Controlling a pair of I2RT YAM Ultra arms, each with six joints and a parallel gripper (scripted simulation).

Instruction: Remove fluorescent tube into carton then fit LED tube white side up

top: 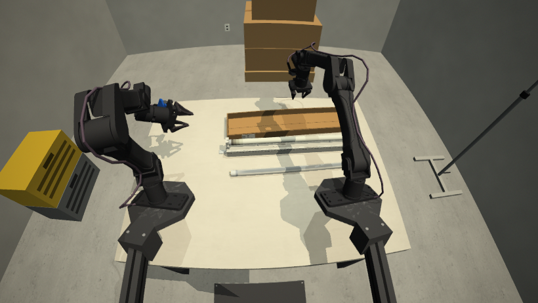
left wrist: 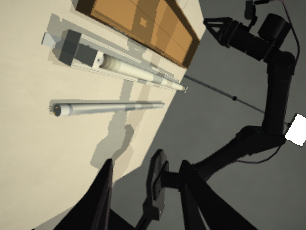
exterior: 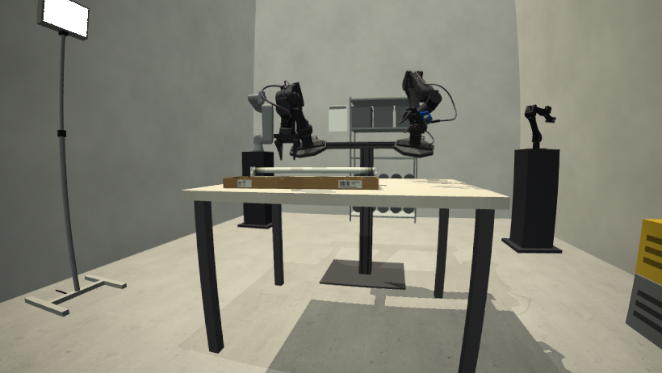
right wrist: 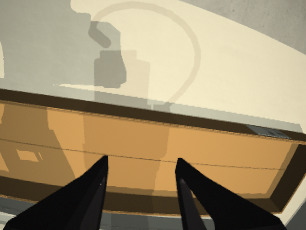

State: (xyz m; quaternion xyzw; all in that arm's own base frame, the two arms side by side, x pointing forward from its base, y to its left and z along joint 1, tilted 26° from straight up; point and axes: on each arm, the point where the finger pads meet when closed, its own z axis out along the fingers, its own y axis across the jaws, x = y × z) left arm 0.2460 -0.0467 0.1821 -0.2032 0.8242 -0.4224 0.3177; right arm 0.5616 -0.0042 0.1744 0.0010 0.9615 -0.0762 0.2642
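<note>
The brown carton lies 7 cm behind my right hand, 3 cm to the left of it and 10 cm below it. From my right hand the other things lie so: old fluorescent tube 23 cm behind, 3 cm to the left, 6 cm below; then white light fixture 23 cm behind, 3 cm to the left, 7 cm below; then LED tube 35 cm behind, 2 cm to the left, 11 cm below.
</note>
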